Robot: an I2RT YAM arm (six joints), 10 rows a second.
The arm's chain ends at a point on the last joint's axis. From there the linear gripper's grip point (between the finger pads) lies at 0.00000 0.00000 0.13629 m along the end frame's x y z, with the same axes.
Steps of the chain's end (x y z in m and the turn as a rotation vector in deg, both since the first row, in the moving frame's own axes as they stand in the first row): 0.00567, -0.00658, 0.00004, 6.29, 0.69, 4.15; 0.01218, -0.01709, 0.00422, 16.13, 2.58, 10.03; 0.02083, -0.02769, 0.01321, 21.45, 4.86, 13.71; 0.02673, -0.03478, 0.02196, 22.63, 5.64, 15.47; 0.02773, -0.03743, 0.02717, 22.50, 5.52, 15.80
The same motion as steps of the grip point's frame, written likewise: 0.00785, -0.02144, -0.00079, 6.29, 0.69, 4.15; 0.02153, -0.05421, -0.00127, 16.13, 2.58, 10.03; 0.03800, -0.07563, 0.00334, 21.45, 4.86, 13.71; 0.04674, -0.08472, 0.01089, 22.63, 5.64, 15.47; 0.04758, -0.08707, 0.01625, 22.50, 5.52, 15.80
